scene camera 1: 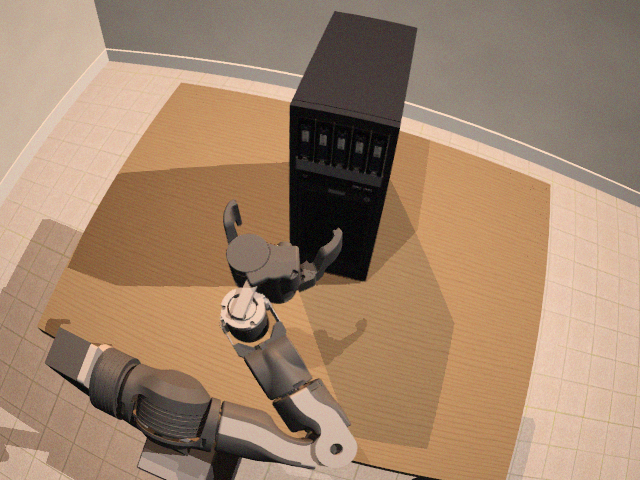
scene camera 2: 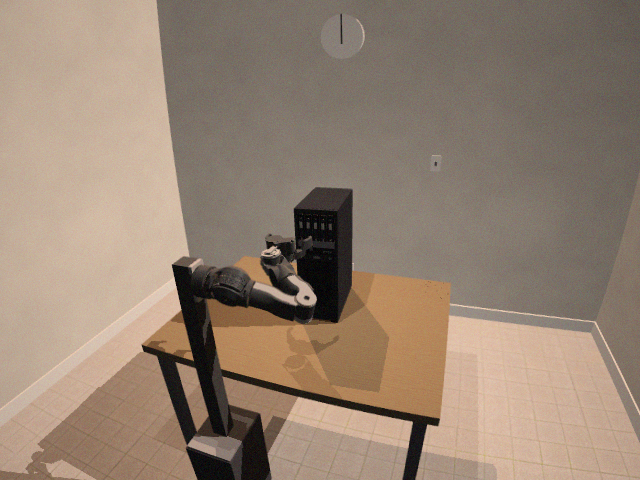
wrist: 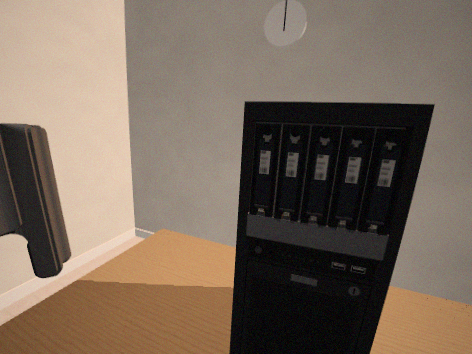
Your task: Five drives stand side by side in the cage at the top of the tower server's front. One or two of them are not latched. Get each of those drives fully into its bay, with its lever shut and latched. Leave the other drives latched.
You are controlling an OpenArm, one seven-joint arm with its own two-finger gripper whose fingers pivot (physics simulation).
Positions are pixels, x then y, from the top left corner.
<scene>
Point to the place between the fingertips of my gripper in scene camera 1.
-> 286, 222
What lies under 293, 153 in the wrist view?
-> A drive lever.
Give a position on a black tower server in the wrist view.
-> At 281, 291
</scene>
